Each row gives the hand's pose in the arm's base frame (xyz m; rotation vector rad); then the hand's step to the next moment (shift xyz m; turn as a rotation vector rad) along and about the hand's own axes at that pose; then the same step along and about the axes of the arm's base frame.
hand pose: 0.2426 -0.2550 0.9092 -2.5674 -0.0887 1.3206
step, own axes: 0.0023 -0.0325 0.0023 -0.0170 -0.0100 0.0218
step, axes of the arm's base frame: 0.0015 0.0322 0.0050 -0.0270 0.0111 0.0038
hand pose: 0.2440 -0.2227 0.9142 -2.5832 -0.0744 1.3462
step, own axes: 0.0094 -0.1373 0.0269 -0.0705 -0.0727 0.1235
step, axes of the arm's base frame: -0.0083 0.1397 0.0083 -0.1369 0.0821 0.0046
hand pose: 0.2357 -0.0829 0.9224 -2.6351 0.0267 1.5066
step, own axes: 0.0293 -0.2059 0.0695 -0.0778 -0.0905 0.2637
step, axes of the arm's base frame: -0.0308 0.2128 -0.0430 -0.2598 0.1136 -0.0582
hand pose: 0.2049 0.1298 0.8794 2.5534 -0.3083 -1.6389
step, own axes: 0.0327 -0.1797 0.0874 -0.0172 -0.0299 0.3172
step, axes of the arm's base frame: -0.0446 0.1709 -0.0990 -0.2911 0.0429 -0.1233
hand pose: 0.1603 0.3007 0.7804 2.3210 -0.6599 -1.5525
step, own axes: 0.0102 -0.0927 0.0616 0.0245 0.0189 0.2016
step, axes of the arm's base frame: -0.0331 0.0761 -0.0749 -0.1820 -0.0234 -0.0891
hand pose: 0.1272 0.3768 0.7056 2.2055 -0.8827 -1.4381
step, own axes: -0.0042 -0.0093 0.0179 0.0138 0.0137 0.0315
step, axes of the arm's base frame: -0.0146 0.0103 -0.0102 -0.0288 -0.0183 -0.0143
